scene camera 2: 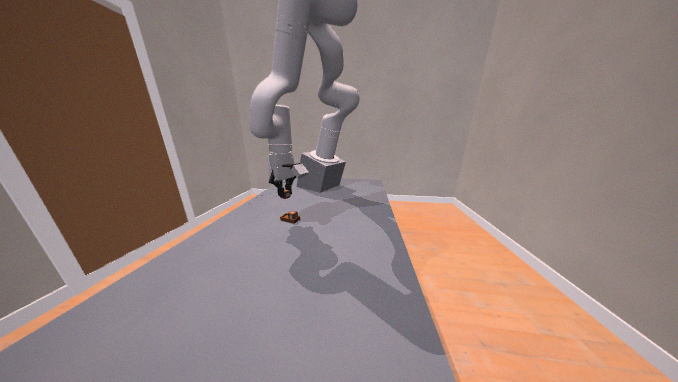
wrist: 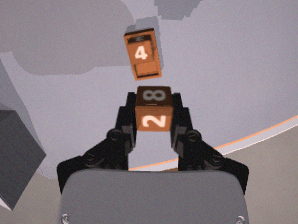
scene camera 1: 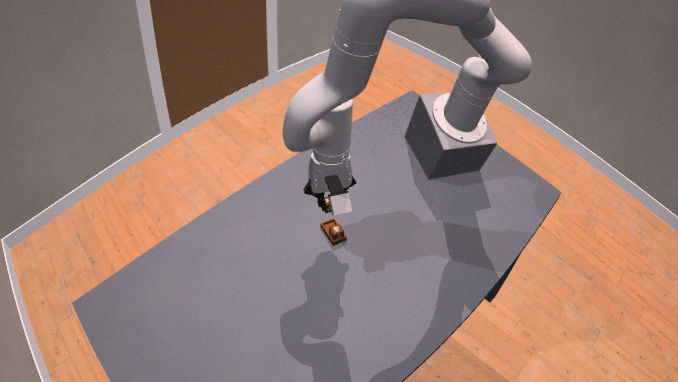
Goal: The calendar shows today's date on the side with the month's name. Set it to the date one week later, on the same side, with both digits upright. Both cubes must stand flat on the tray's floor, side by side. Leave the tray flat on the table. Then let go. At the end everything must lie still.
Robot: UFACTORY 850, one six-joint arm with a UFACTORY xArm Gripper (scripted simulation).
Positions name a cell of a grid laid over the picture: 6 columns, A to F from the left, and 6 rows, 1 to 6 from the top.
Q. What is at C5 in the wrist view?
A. My gripper.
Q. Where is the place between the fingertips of my gripper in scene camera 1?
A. C4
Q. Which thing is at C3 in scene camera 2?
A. My gripper.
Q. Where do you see a number cube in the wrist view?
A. D3
